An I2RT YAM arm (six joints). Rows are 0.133 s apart.
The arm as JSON. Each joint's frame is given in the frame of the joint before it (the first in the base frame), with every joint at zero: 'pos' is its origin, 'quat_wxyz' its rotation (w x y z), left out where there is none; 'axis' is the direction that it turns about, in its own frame. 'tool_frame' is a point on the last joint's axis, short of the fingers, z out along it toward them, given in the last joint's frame.
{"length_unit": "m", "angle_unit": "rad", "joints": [
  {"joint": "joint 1", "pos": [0.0, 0.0, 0.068], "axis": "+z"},
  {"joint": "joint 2", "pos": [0.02, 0.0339, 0.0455], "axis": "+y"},
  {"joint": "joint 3", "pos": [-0.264, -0.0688, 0.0], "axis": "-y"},
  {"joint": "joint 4", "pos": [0.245, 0.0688, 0.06], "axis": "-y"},
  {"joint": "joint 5", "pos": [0.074, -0.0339, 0.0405], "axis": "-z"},
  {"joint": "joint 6", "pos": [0.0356, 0.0, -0.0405], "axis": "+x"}
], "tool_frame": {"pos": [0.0, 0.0, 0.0], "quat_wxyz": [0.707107, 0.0, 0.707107, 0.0]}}
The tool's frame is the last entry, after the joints.
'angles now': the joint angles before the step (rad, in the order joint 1, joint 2, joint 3, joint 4, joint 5, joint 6). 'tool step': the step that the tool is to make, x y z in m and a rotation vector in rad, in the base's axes. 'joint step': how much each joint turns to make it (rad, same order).
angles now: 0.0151 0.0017 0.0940 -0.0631 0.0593 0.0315
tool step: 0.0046 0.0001 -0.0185 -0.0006 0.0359 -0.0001
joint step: 0.0005 0.0002 -0.0605 0.0248 0.0006 -0.0001
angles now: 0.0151 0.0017 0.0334 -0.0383 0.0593 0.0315
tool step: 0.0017 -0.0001 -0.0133 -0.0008 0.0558 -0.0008
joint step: -0.0013 0.0003 -0.0295 -0.0260 -0.0005 0.0000
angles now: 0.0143 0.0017 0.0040 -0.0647 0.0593 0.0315
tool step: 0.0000 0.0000 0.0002 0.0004 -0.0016 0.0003
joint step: -0.0002 -0.0001 0.0001 0.0014 -0.0005 0.0003
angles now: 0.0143 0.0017 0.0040 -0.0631 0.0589 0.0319
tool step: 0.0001 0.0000 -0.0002 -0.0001 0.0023 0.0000
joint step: 0.0000 0.0019 0.0001 -0.0004 0.0000 -0.0001
